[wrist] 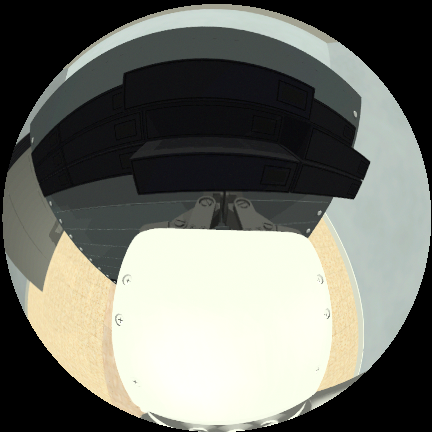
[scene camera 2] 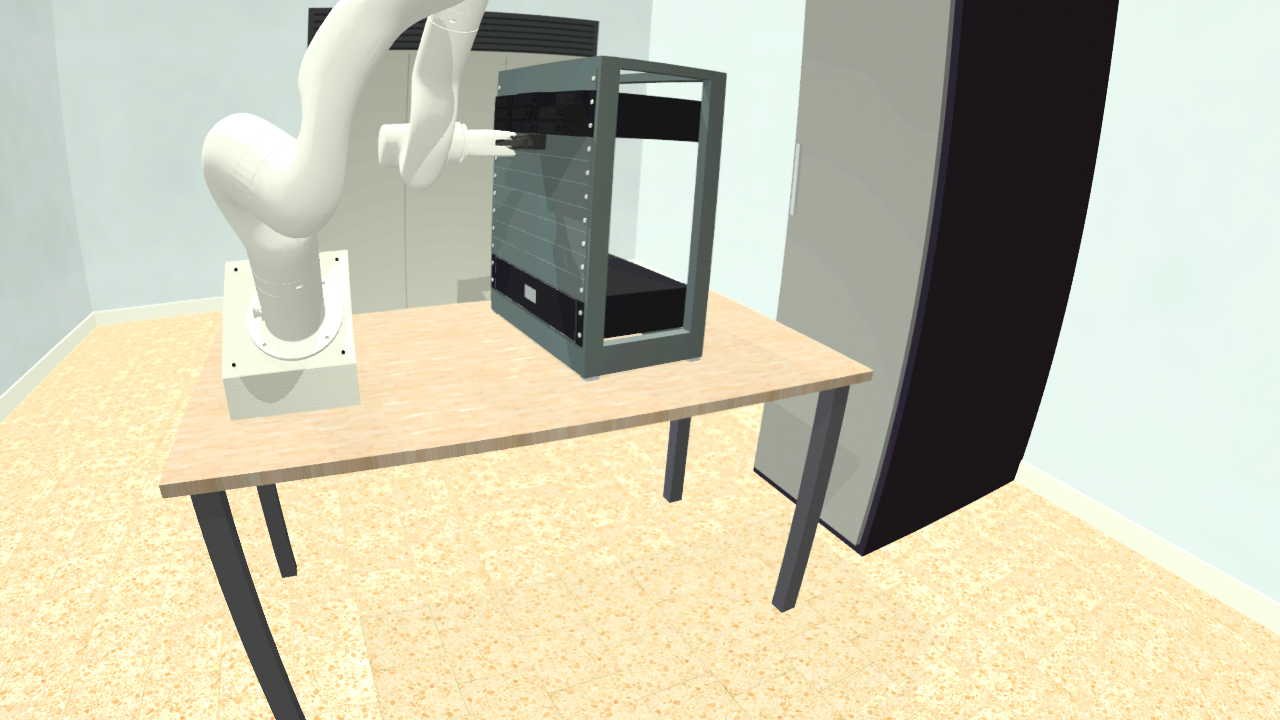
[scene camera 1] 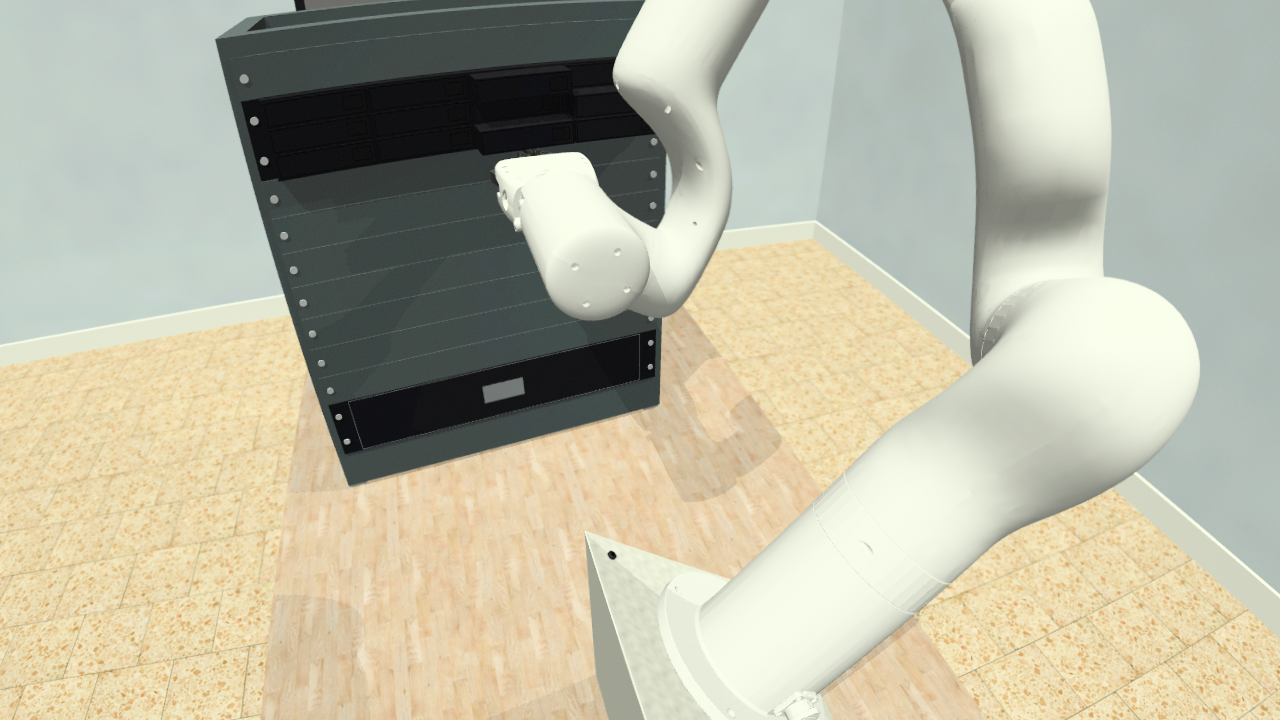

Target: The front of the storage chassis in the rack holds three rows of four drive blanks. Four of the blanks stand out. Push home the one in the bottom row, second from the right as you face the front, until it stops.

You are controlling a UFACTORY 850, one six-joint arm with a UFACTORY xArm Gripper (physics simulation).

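Note:
The bottom-row blank, second from right [scene camera 1: 528, 137] [wrist: 210, 173], stands out of the black chassis [scene camera 1: 313, 134] [wrist: 95, 130] near the top of the rack. Its upper face shows in the wrist view. My gripper [scene camera 1: 530, 153] [scene camera 2: 542, 141] [wrist: 221, 182] is shut and empty, pointing at the rack front. In the wrist view its fingertips are cut off by the blank's lower edge, so they are at or under that edge; contact cannot be told. Also standing out are the top-row blank, second from right [scene camera 1: 519, 86] [wrist: 200, 85], and the rightmost middle [wrist: 335, 149] and bottom [wrist: 325, 179] blanks.
The rack [scene camera 1: 234, 53] [scene camera 2: 601, 179] stands on the wooden table [scene camera 2: 447, 402]. Flat panels lie below the chassis, and a black unit [scene camera 1: 420, 407] [scene camera 2: 559, 308] sits at the rack's bottom. A tall cabinet [scene camera 2: 859, 223] stands behind the table. The arm's base [scene camera 2: 290, 389] is at the table's other end.

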